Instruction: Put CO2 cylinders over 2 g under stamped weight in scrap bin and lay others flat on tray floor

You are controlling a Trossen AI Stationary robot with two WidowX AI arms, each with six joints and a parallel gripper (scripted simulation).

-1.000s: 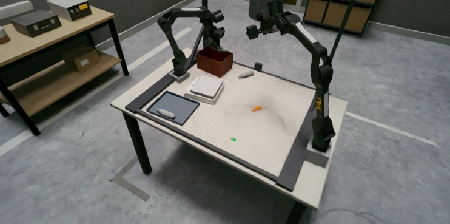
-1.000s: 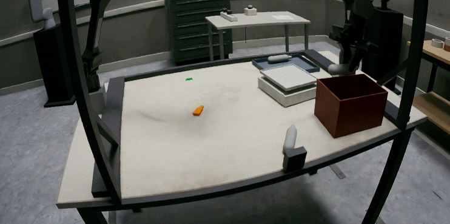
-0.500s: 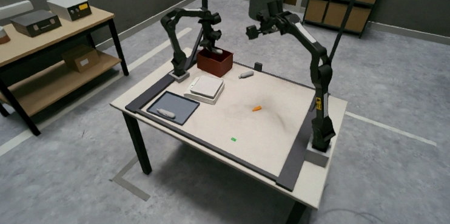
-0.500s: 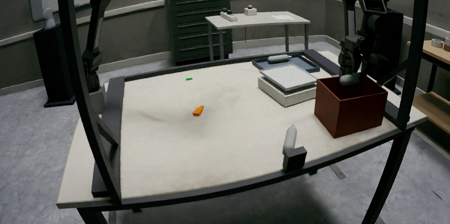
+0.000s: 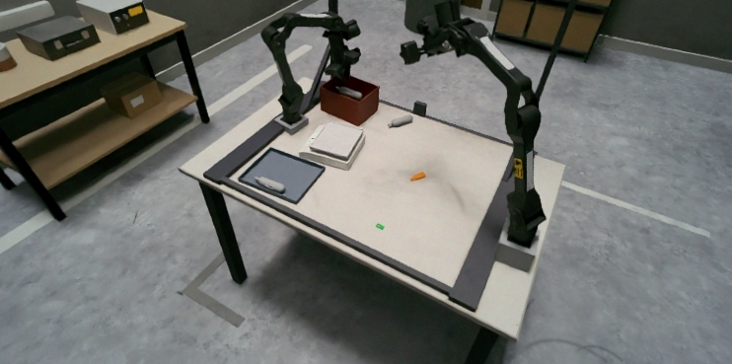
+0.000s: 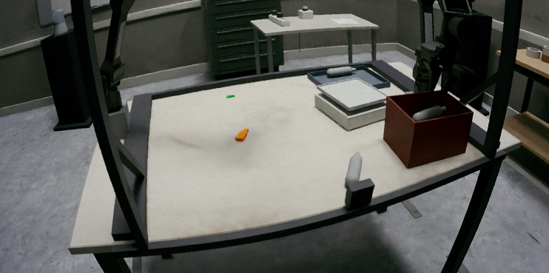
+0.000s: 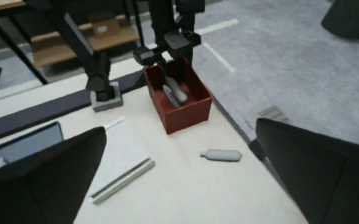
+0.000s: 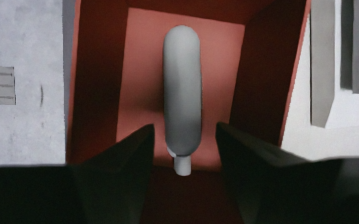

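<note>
Right now my right hand is 14 cm above the red scrap bin, 2 cm to the right of it and 1 cm past it. The rest, counted from my right hand: small green piece 52 cm to the left, 41 cm ahead, 17 cm below; blue-grey tray 46 cm ahead, 17 cm below, 11 cm to the left; small orange piece 48 cm to the left, 17 cm below, 15 cm ahead.
</note>
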